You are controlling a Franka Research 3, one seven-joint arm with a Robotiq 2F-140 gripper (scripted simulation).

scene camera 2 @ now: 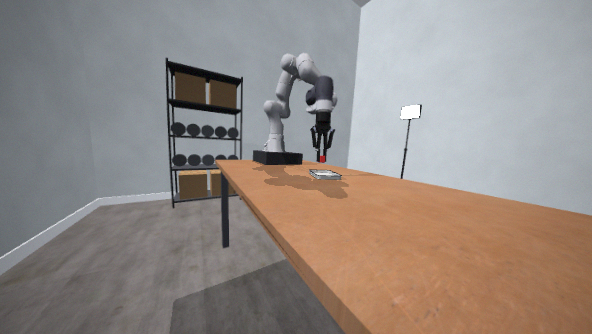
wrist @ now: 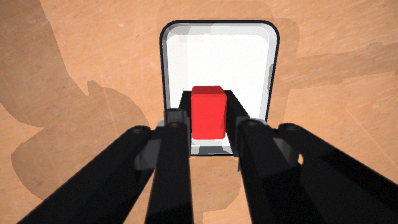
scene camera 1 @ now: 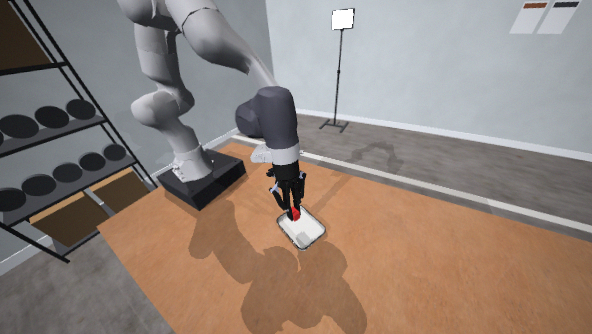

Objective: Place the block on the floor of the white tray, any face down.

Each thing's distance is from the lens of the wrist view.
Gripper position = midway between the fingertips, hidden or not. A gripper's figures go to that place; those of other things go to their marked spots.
my gripper [wrist: 207, 104]: 0.17 m
red block [wrist: 208, 103]: 0.14 m
white tray [wrist: 239, 55]: 0.24 m
The marked spots on the white tray and the red block are 0.11 m apart.
